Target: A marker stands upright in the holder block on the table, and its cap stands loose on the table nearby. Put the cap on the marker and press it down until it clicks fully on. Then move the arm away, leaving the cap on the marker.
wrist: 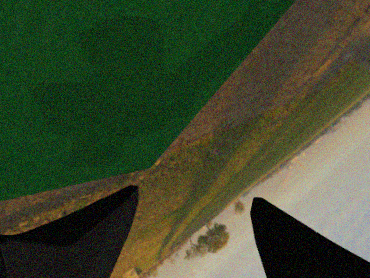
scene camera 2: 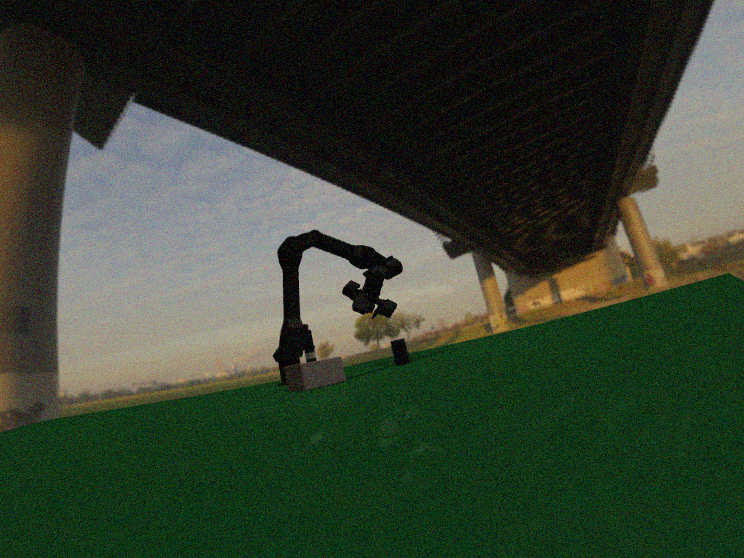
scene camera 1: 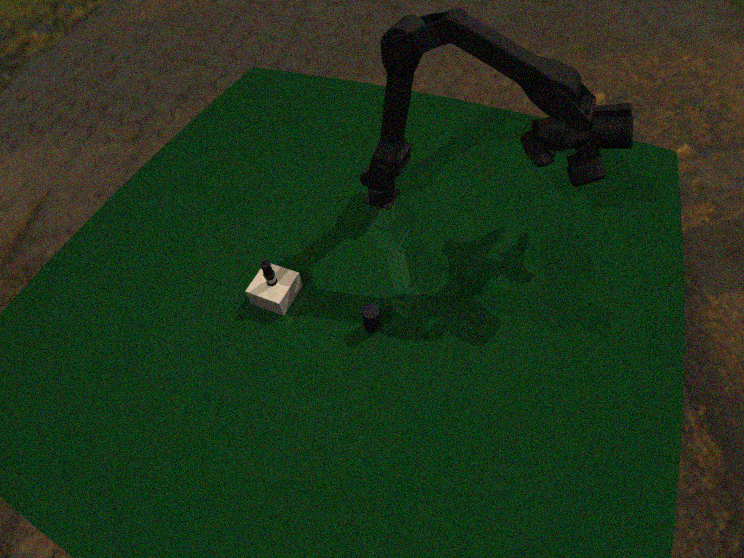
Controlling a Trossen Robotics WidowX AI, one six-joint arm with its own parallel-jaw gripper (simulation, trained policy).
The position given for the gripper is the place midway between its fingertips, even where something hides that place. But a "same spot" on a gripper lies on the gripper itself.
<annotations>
The gripper shows in the wrist view [195, 199], in scene camera 2 and in scene camera 1. One and the same spot on the gripper: [scene camera 1: 590, 153] is [scene camera 2: 383, 300].
</annotations>
